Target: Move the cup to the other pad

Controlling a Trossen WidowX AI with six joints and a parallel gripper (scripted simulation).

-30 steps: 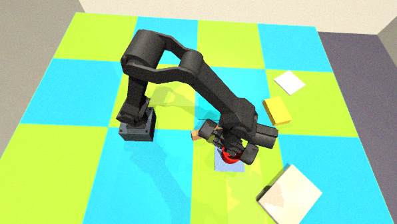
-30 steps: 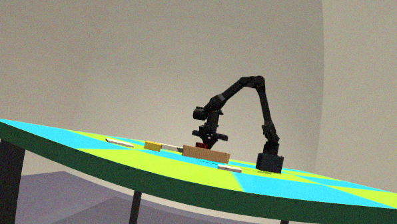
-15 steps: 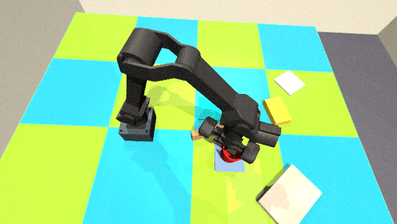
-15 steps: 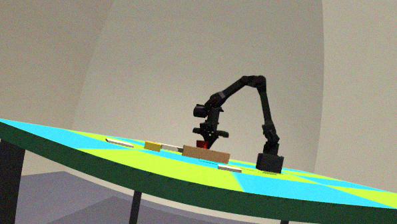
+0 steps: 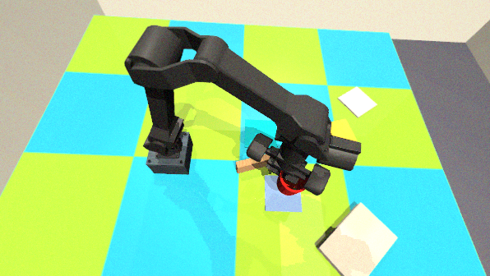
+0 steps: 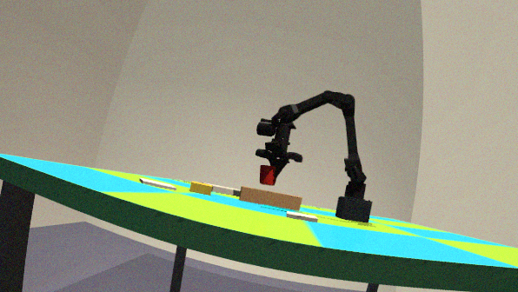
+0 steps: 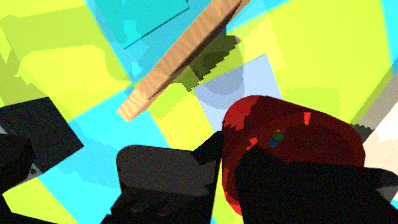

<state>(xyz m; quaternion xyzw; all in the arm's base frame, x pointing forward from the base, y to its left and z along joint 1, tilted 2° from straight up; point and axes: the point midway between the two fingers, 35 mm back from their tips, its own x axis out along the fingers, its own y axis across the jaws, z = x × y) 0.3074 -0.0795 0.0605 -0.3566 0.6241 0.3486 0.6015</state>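
Right now the green marble is 40 mm ahead of my gripper tip, 30 mm to the right of it and 20 mm below it. Round my gripper tip: pale blue pad (120 mm below, 20 mm to the right, 20 mm ahead); then red cup (30 mm ahead, 20 mm to the right); then wooden bar (90 mm below, 80 mm to the left, 10 mm behind).
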